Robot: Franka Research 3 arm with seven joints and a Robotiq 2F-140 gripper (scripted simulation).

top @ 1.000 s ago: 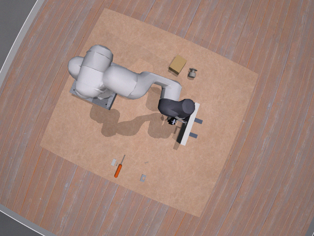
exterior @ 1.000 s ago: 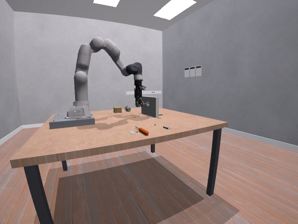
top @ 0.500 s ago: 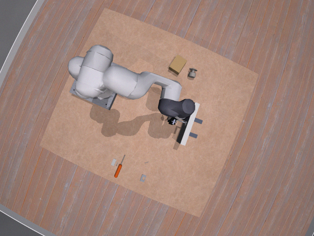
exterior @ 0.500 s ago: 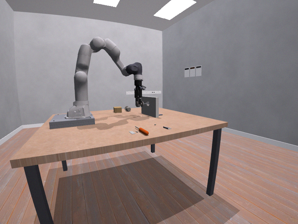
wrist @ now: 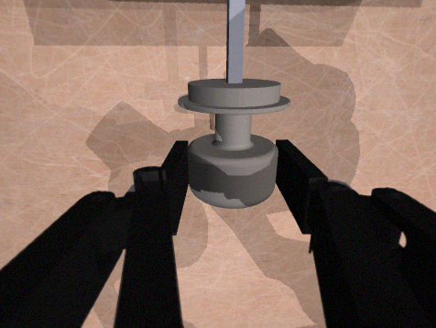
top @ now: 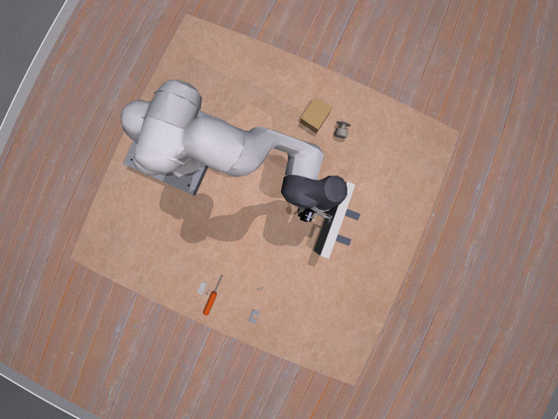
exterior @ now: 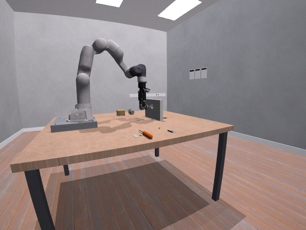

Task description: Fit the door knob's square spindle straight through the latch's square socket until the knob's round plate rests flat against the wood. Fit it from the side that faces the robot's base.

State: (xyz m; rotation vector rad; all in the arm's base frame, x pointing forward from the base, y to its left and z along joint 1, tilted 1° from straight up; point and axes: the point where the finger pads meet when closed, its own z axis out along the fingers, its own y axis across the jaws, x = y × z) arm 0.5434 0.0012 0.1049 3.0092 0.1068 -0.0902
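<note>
Right now the wood slab is 130 mm ahead of my hand, 10 mm to the left of it and 40 mm below it.
</note>
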